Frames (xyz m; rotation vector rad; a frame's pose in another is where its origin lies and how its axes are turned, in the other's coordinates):
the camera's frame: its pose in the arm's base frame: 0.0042 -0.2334 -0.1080 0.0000 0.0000 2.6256
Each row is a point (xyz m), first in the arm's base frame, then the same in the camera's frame.
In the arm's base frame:
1: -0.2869 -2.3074 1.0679
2: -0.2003 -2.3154 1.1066
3: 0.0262 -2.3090 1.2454
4: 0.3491 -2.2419 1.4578
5: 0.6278 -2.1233 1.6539
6: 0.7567 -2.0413 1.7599
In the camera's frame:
1: -0.7701 1.9476 1.1759
2: -0.8494 1.9118 1.2146
3: -1.0432 1.7945 1.3534
4: -1.2910 1.5768 1.5658
5: -1.4749 1.3362 1.7619
6: -1.5465 1.2012 1.8679

